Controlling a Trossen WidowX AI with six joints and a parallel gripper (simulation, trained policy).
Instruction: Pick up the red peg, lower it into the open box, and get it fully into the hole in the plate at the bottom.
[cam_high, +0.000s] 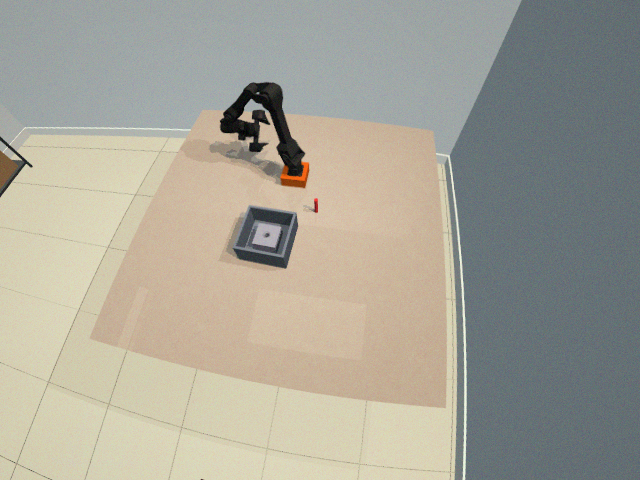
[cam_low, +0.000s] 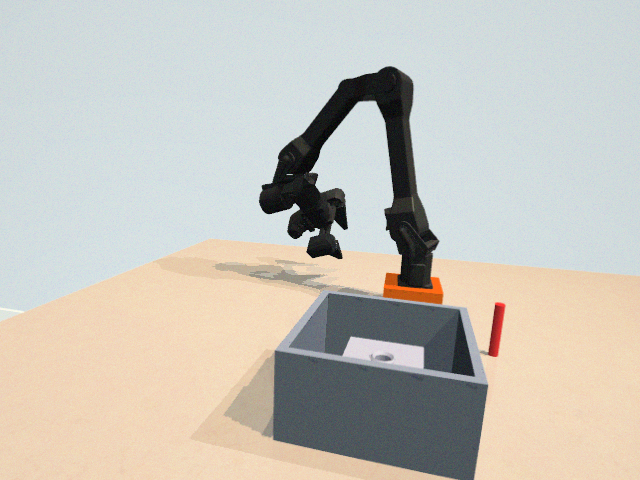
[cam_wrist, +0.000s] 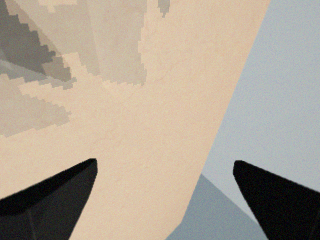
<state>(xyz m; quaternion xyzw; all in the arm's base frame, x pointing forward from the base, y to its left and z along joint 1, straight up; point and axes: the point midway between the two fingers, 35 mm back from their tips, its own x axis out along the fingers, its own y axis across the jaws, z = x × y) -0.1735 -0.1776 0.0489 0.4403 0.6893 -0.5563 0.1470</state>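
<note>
The red peg lies 36 cm ahead of my gripper tip, 27 cm to the left of it and 4 cm below it. Also, from my gripper tip: plate 53 cm ahead, 11 cm to the left, 3 cm below; then grey box 53 cm ahead, 11 cm to the left, 5 cm below.
</note>
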